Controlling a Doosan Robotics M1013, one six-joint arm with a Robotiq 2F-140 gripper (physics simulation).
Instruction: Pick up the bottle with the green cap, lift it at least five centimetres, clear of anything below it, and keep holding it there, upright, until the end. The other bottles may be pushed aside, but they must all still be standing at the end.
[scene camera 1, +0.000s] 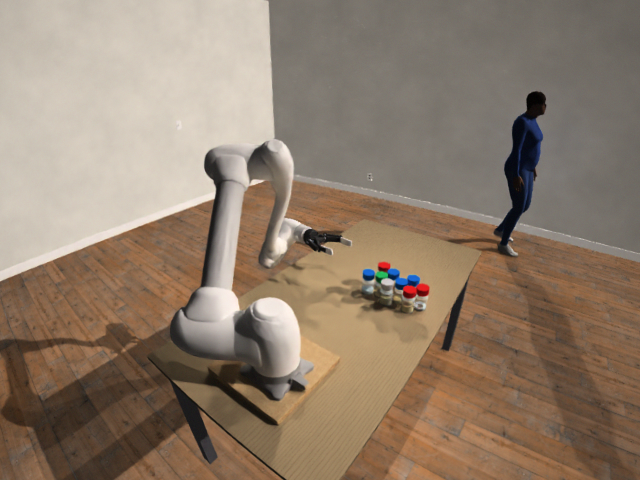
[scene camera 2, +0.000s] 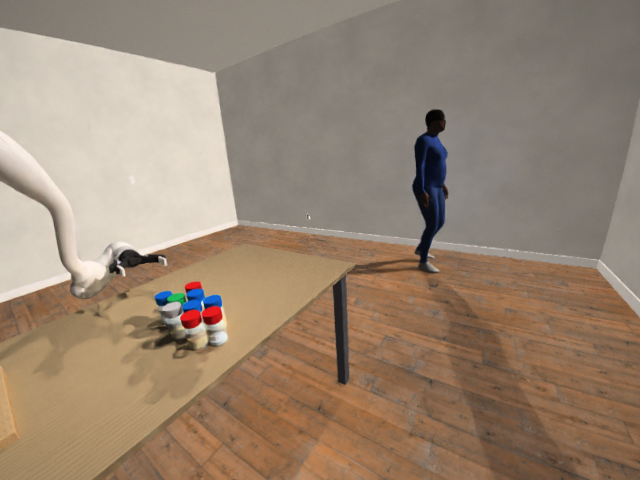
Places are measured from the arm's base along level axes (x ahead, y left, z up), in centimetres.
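Where they show: gripper, fingertip midpoint: (scene camera 1: 342, 247) (scene camera 2: 145, 267); arm's base at its link origin: (scene camera 1: 277, 370).
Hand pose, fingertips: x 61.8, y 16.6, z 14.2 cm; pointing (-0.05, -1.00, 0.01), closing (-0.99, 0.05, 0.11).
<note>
Each offset is from my fingertips to the top centre of the thing. Level surfaces: height alone.
The green-capped bottle {dx -0.5, dy -21.3, dz -6.2 cm} (scene camera 1: 381, 277) (scene camera 2: 176, 299) stands upright in a tight cluster; its body is mostly hidden by its neighbours. Around it stand a blue-capped bottle {dx -2.1, dy -15.6, dz -6.2 cm} (scene camera 1: 368, 282) (scene camera 2: 163, 297), a red-capped one {dx +7.4, dy -18.3, dz -6.2 cm} (scene camera 1: 383, 267) (scene camera 2: 193, 286) behind, another blue-capped one {dx +4.6, dy -24.5, dz -6.2 cm} (scene camera 1: 393, 274) (scene camera 2: 195, 295), and a grey-white-capped one {dx -4.2, dy -26.0, dz -6.2 cm} (scene camera 1: 386, 291) (scene camera 2: 173, 318) in front. My gripper (scene camera 1: 340, 247) (scene camera 2: 143, 266) is open and empty, fingers pointing roughly sideways. It is above the table, on the far left side of the bottles and apart from them.
More blue-capped bottles {dx +5.0, dy -33.9, dz -6.2 cm} (scene camera 1: 413, 282) (scene camera 2: 212, 301) and two red-capped ones {dx -3.7, dy -36.1, dz -6.2 cm} (scene camera 1: 408, 299) {dx +0.6, dy -40.1, dz -6.2 cm} (scene camera 1: 422, 296) (scene camera 2: 192, 328) (scene camera 2: 214, 325) stand in the same cluster on the table {dz -16.7 cm} (scene camera 1: 351, 372) (scene camera 2: 268, 268). A person in blue (scene camera 1: 526, 144) (scene camera 2: 432, 165) stands beyond the table's far end.
</note>
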